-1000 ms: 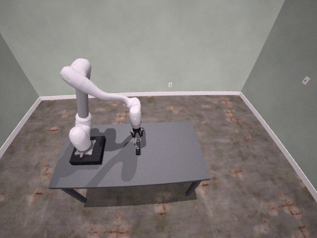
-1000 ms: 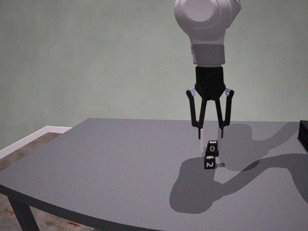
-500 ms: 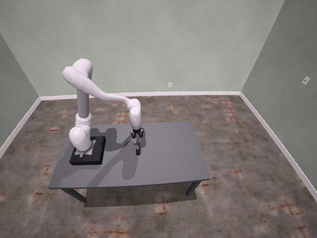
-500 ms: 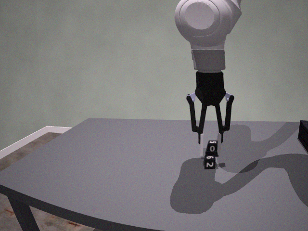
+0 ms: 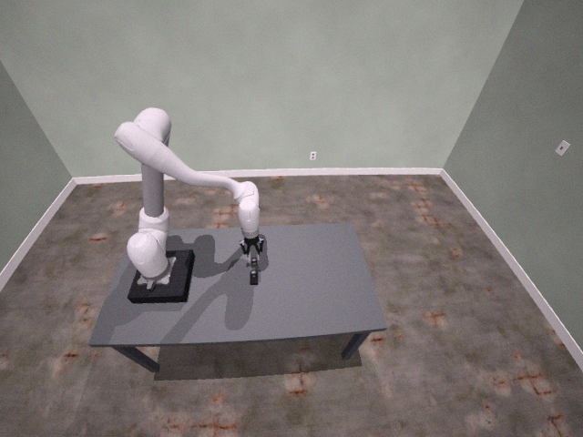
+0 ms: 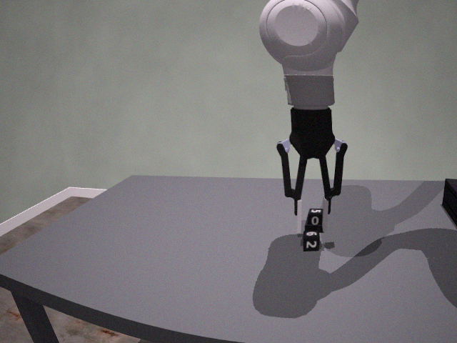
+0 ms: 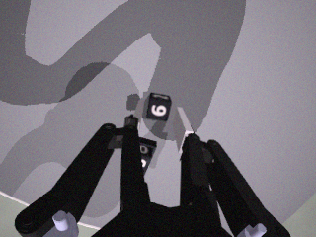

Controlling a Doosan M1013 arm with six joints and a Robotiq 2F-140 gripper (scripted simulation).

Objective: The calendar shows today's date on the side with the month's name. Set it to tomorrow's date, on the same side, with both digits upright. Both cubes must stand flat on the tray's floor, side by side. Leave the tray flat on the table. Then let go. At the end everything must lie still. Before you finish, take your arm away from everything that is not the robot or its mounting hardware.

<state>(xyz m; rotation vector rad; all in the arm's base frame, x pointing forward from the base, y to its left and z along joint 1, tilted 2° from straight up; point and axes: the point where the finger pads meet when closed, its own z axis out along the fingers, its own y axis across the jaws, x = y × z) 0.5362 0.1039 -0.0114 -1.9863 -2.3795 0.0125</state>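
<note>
My gripper is now 60 mm above the black number cube. From my hand the other things lie so: tray 110 mm to the right, 60 mm below.
</note>
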